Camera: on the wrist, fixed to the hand. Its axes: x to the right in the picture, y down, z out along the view.
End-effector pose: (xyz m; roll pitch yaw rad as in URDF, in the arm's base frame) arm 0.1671 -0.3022 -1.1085 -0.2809 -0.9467 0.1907
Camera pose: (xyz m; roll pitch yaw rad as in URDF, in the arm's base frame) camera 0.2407 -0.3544 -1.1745 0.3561 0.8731 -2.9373
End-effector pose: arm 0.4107 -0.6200 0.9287 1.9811 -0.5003 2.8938
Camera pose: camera 0.4013 -0.7314 0.9263 -1.8864 0.5531 -0.1878
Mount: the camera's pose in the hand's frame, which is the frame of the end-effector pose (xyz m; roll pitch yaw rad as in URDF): -0.0171 -0.0379 -0.1038 0.0635 -0.0682 -3.1128
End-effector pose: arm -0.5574 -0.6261 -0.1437 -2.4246 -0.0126 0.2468
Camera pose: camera -0.5656 -0.6690 -0.0408 2.4872 0.0451 -2.9613
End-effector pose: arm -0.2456 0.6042 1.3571 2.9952 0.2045 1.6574
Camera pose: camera -0.2983 0.6026 1.4557 -2.9276 -0.1328 -1.5028
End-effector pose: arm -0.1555 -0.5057 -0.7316 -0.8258 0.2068 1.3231
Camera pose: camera -0.0629 -0.5554 -0.7697 0.8979 -0.2741 -1.8503
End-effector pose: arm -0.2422 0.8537 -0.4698 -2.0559 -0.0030 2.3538
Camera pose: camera -0.1774 0.8937 -0.3879 2.1199 0.0094 -0.8615
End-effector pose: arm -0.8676 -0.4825 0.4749 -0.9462 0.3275 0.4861
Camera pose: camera -0.8407 -0.5886 0.4520 1.0253 -0.3904 -2.6971
